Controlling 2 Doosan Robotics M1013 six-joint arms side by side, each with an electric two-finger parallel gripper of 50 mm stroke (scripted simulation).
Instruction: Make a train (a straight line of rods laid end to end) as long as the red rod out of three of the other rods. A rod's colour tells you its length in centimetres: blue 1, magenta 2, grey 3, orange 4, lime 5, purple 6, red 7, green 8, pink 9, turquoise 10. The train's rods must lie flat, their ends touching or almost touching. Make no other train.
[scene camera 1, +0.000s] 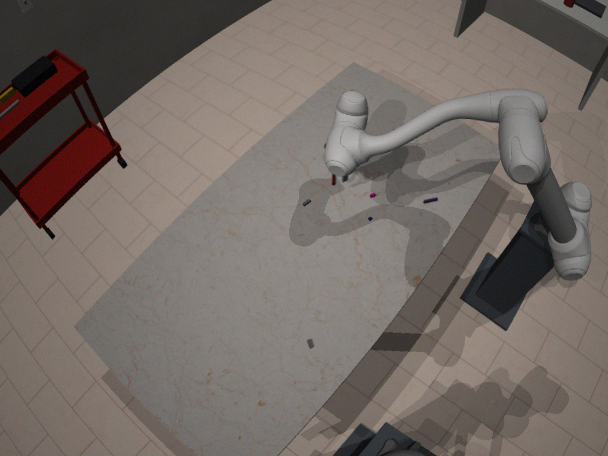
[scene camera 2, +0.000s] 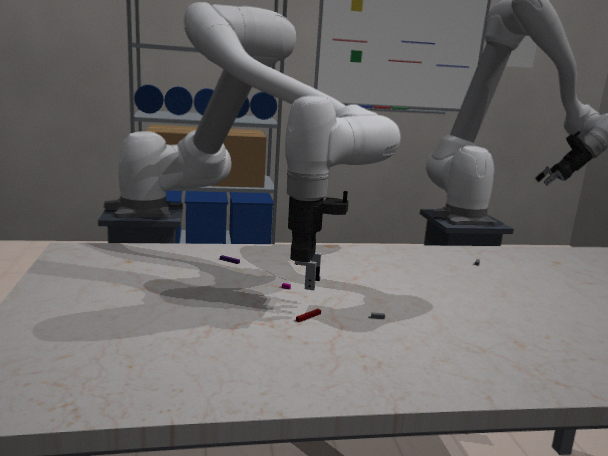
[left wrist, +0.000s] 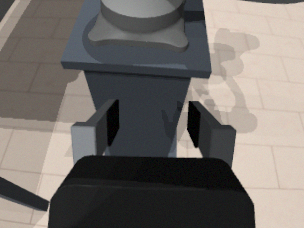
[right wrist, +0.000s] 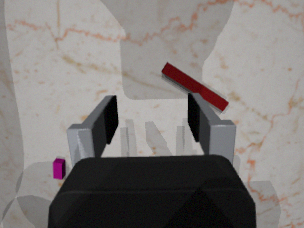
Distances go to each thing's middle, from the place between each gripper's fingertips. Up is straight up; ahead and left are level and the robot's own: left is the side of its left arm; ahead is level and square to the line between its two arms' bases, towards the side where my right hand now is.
The red rod (right wrist: 169, 70) lies 40 mm ahead of my right hand (scene camera 2: 312, 284), 10 mm to the right of it and 80 mm below it.
My left hand (scene camera 2: 540, 181) is 91 cm short of the red rod, 107 cm to the left of it and 15 cm above it.
